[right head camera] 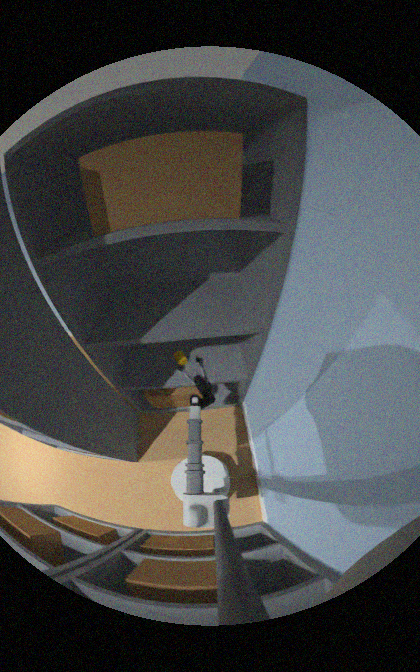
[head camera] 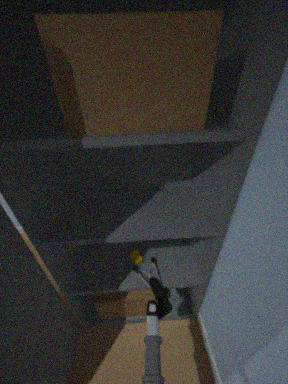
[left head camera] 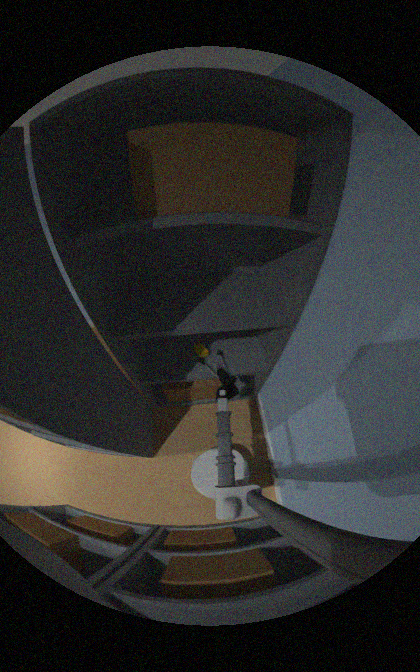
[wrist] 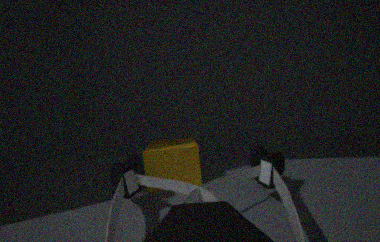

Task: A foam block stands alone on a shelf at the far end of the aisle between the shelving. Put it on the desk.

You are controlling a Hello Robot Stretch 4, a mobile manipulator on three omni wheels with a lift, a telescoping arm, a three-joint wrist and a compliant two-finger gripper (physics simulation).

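Places are measured from the robot's base along level axes (x right, y ahead, z up), in centimetres.
Where they show: gripper, fingertip midpoint: (head camera: 142, 261) (wrist: 196, 163).
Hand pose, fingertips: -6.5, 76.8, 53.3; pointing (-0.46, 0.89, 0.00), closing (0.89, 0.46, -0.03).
Note:
Each offset is from my fingertips to the top centre of the thing, as dx, dy, dz.
The yellow foam block {-4.9, +3.0, +1.8} (head camera: 136, 258) (left head camera: 201, 349) (right head camera: 180, 358) (wrist: 172, 165) stands upright on a grey shelf inside the shelving. My gripper (head camera: 145, 265) (left head camera: 211, 358) (right head camera: 190, 365) (wrist: 196, 163) is open at the end of the extended arm, with its fingers spread wide and neither pressed on the block. In the wrist view the block shows between the two fingertips, close to the left one and seemingly a little beyond it; the left finger's strip covers its lower edge. Whether the left fingertip touches it I cannot tell. The desk does not show.
A large cardboard box {+1.0, +0.7, +115.7} (head camera: 145, 75) (left head camera: 220, 170) (right head camera: 175, 180) sits on a higher shelf. A pale blue wall (head camera: 255, 240) (left head camera: 370, 280) runs along the right. Another box (head camera: 110, 306) sits low under the block's shelf. More boxed shelving stands at the bottom of the side head views.

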